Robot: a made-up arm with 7 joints.
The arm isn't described. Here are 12 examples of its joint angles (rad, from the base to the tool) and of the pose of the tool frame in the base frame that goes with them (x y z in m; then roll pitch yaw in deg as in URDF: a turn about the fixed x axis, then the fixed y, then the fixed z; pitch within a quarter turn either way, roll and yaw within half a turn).
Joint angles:
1: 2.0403 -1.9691 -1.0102 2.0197 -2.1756 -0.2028 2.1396
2: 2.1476 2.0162 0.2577 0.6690 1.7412 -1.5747 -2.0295
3: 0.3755 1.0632 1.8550 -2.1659 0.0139 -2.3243 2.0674
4: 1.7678 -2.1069 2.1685 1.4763 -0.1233 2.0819 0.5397
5: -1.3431 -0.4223 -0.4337 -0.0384 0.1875 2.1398 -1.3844
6: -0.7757 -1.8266 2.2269 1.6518 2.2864 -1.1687 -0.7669
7: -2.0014 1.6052 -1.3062 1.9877 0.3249 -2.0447 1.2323
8: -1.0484 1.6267 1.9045 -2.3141 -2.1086 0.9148 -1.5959
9: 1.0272 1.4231 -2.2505 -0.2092 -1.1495 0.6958 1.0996
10: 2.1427 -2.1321 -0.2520 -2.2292 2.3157 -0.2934 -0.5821
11: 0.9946 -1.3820 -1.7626 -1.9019 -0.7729 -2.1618 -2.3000
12: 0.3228 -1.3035 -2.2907 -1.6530 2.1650 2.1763 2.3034
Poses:
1: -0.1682 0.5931 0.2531 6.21 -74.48 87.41
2: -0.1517 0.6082 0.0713 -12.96 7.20 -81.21
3: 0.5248 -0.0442 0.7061 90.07 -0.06 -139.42
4: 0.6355 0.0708 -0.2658 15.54 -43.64 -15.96
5: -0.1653 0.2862 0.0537 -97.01 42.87 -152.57
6: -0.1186 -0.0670 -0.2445 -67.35 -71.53 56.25
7: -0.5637 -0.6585 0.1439 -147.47 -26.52 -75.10
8: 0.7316 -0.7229 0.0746 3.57 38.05 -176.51
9: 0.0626 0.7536 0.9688 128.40 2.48 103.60
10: 0.0440 0.1317 0.0691 134.04 42.34 143.36
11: 0.0261 -0.0572 -0.1758 102.27 9.11 91.52
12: 0.3376 0.0024 -0.2389 -60.75 -9.40 81.50
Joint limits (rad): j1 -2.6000..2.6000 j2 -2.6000..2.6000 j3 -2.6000..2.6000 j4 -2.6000..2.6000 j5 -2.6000..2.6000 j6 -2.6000..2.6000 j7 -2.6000..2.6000
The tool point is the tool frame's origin. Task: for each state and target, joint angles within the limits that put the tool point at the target. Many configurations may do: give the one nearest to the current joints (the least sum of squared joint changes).
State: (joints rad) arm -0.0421 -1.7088 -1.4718 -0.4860 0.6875 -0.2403 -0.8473
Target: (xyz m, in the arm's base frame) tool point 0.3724 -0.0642 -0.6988
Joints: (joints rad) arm -0.3900 -2.3516 -1.4754 -0.8495 0.5718 -0.0083 -0.8713
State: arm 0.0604 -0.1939 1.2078 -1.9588 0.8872 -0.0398 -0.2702
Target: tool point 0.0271 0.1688 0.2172
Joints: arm 0.0361 -0.2415 1.2248 -2.0260 0.9263 0.0193 -0.2366
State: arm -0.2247 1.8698 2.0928 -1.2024 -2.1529 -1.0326 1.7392
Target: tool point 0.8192 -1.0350 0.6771
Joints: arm -0.7140 1.5708 1.8080 -0.8714 -1.5397 -0.7955 1.5706
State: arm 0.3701 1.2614 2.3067 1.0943 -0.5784 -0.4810 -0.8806
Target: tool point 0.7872 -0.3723 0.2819
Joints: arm -0.0915 0.7514 2.1554 1.3153 -0.0682 -1.0321 -0.8753
